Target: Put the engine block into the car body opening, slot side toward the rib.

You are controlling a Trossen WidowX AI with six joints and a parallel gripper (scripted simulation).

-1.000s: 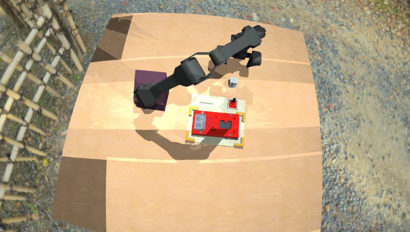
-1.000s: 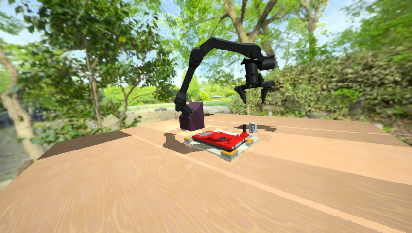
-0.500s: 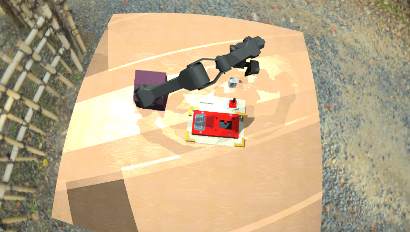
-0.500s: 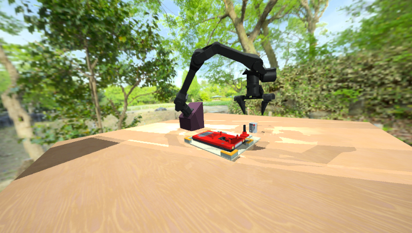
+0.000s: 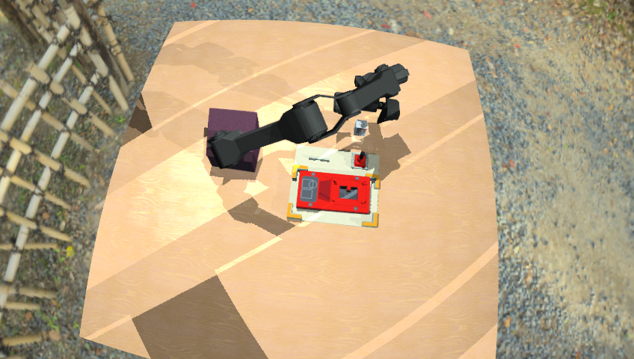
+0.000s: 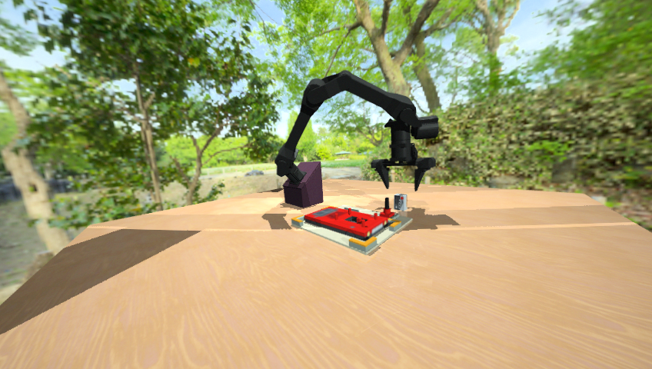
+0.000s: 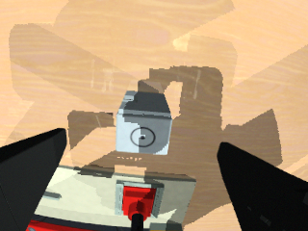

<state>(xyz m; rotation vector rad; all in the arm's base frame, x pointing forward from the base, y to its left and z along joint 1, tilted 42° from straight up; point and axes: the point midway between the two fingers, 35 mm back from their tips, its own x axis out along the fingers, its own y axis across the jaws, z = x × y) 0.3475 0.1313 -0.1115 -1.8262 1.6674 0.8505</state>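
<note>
My gripper tip is now 10 mm past the grey engine block and 40 mm above it. Also, from my gripper tip: black upright peg (10 mm ahead, 100 mm to the right, 30 mm below).
</note>
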